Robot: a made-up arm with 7 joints. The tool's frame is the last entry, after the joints.
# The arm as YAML. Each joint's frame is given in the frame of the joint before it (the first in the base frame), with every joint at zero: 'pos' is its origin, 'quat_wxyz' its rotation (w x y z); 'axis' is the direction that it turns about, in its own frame. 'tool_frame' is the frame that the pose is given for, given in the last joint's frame.
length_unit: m
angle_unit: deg
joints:
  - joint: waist
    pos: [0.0, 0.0, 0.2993]
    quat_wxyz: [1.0, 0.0, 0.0, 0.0]
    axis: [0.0, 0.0, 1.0]
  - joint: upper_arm
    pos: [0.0, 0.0, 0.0]
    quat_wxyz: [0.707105, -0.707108, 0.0, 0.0]
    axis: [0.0, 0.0, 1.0]
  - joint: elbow
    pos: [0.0, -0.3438, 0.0]
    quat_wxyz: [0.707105, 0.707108, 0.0, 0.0]
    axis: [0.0, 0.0, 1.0]
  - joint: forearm
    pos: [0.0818, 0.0, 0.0]
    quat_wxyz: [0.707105, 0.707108, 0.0, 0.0]
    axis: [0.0, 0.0, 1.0]
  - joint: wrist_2
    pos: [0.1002, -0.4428, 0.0]
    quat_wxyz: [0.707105, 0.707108, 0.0, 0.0]
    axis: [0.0, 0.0, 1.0]
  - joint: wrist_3
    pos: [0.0, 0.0, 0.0]
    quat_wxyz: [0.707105, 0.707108, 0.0, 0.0]
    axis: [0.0, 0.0, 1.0]
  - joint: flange
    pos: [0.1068, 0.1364, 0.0]
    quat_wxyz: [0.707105, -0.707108, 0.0, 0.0]
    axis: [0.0, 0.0, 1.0]
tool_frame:
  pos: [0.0, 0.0, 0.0]
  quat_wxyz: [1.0, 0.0, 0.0, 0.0]
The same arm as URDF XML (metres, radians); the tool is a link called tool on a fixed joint. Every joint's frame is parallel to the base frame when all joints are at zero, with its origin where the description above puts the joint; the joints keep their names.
<robot name="arm">
<joint name="waist" type="continuous"><parent link="base_link"/><child link="link1"/><origin xyz="0.0000 0.0000 0.2993" rpy="0.0000 0.0000 0.0000"/><axis xyz="0 0 1"/></joint>
<joint name="upper_arm" type="continuous"><parent link="link1"/><child link="link2"/><origin xyz="0.0000 0.0000 0.0000" rpy="0.0000 0.0000 0.0000"/><axis xyz="0 1 0"/></joint>
<joint name="elbow" type="continuous"><parent link="link2"/><child link="link3"/><origin xyz="0.0000 0.0000 0.3438" rpy="0.0000 0.0000 0.0000"/><axis xyz="0 0 1"/></joint>
<joint name="forearm" type="continuous"><parent link="link3"/><child link="link4"/><origin xyz="0.0818 0.0000 0.0000" rpy="0.0000 0.0000 0.0000"/><axis xyz="0 -1 0"/></joint>
<joint name="wrist_2" type="continuous"><parent link="link4"/><child link="link5"/><origin xyz="0.1002 0.0000 -0.4428" rpy="0.0000 0.0000 0.0000"/><axis xyz="0 0 -1"/></joint>
<joint name="wrist_3" type="continuous"><parent link="link5"/><child link="link6"/><origin xyz="0.0000 0.0000 0.0000" rpy="0.0000 0.0000 0.0000"/><axis xyz="0 1 0"/></joint>
<joint name="flange" type="continuous"><parent link="link6"/><child link="link7"/><origin xyz="0.1068 0.0000 -0.1364" rpy="0.0000 0.0000 0.0000"/><axis xyz="0 0 -1"/></joint>
<joint name="tool_joint" type="fixed"><parent link="link7"/><child link="tool"/><origin xyz="0.0000 0.0000 0.0000" rpy="-3.1416 0.0000 0.0000"/></joint>
<link name="base_link"/>
<link name="link1"/>
<link name="link2"/>
<link name="link3"/>
<link name="link4"/>
<link name="link5"/>
<link name="link6"/>
<link name="link7"/>
<link name="tool"/>
</robot>

